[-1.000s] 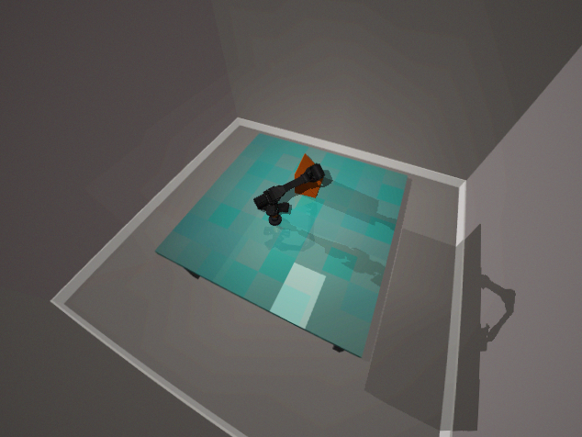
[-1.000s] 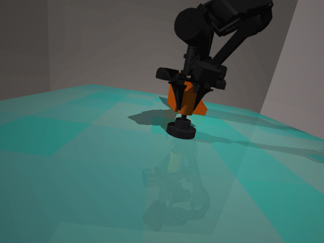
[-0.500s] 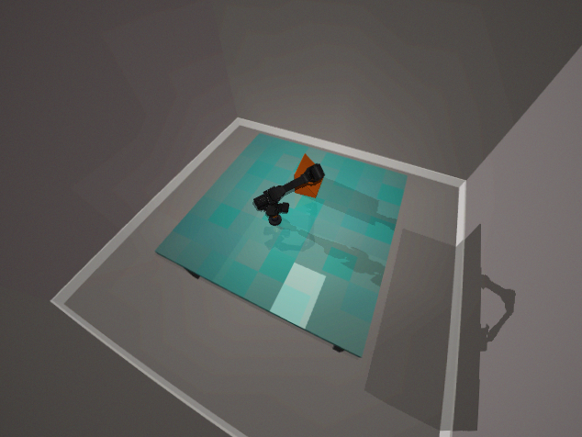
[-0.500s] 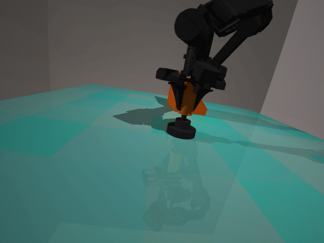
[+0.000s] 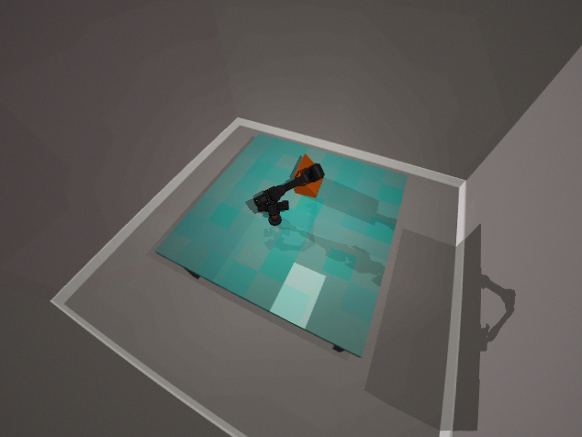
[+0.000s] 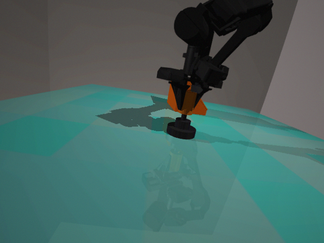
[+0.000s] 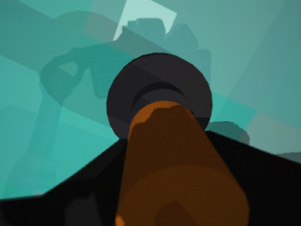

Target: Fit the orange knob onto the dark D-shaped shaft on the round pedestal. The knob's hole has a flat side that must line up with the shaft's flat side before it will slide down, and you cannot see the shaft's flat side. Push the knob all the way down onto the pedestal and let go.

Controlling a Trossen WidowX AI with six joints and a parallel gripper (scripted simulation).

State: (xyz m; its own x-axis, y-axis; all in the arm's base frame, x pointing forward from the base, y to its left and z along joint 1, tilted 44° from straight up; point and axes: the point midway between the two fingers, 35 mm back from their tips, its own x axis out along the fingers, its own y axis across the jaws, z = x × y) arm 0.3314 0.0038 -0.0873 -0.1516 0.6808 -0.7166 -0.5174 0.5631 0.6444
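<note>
The orange knob is 20 mm above my gripper tip. The rest, counted from my gripper tip: pedestal: 40 mm below.
</note>
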